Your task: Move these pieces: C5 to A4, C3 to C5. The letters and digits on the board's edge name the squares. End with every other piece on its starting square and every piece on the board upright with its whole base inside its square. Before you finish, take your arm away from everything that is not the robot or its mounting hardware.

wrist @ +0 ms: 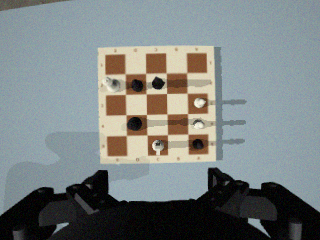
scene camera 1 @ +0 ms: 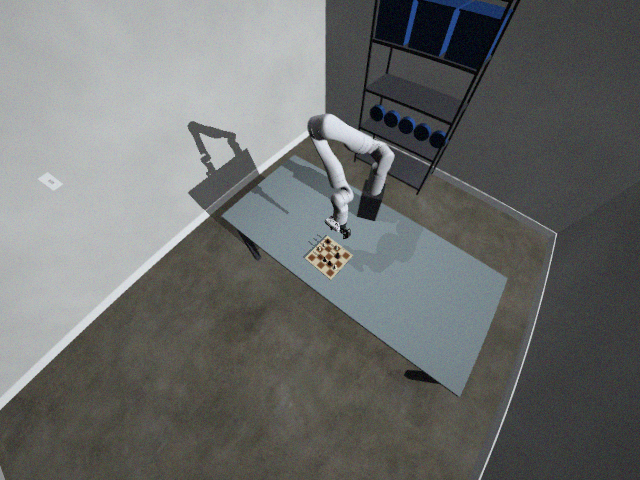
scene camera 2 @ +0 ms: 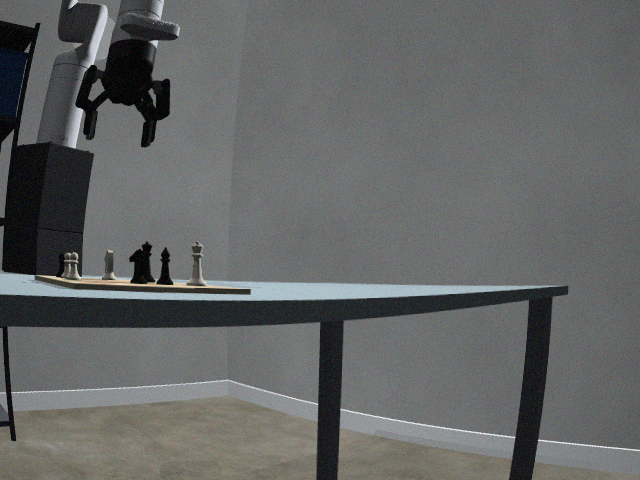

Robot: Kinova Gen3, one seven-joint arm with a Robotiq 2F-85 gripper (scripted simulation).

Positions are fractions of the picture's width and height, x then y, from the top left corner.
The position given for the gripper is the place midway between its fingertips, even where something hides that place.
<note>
In view: the gripper (scene camera 2: 0.19,0.30) and a chessboard (scene camera 1: 0.49,0.54).
The chessboard also shows in the wrist view (wrist: 0.52,0.48). The gripper shows as well in the wrist view (wrist: 0.50,0.75).
</note>
